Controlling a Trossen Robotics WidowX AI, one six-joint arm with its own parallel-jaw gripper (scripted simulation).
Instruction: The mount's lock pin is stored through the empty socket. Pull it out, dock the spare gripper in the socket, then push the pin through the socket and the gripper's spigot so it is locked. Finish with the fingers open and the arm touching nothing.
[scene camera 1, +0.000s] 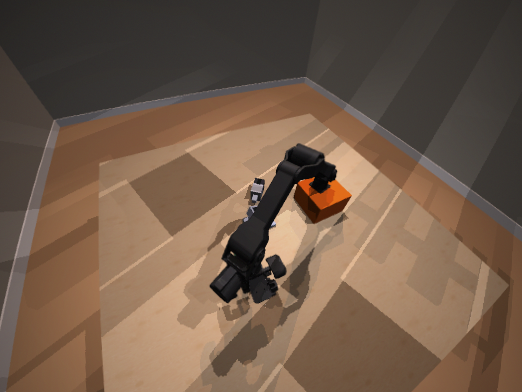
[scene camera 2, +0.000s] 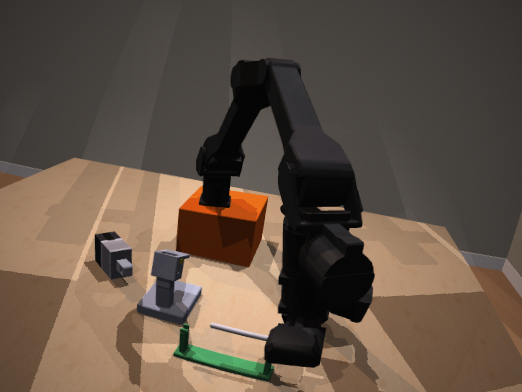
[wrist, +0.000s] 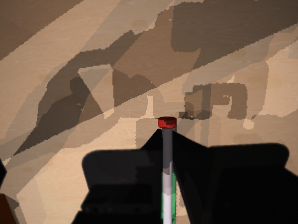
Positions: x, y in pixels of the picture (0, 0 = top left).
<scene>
gripper: scene camera 1; scene camera 2 300, 360; wrist
same spot on gripper: (wrist: 250, 176) = (scene camera 1: 247, 289)
</scene>
